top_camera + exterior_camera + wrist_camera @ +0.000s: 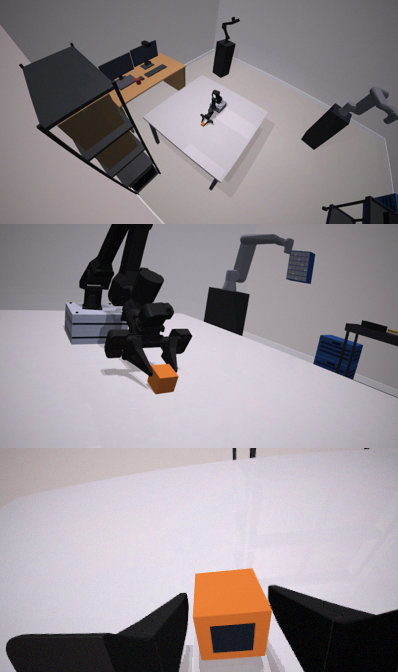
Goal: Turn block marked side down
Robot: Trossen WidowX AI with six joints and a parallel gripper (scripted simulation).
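My gripper tip is 10 mm past the block and 10 mm above it.
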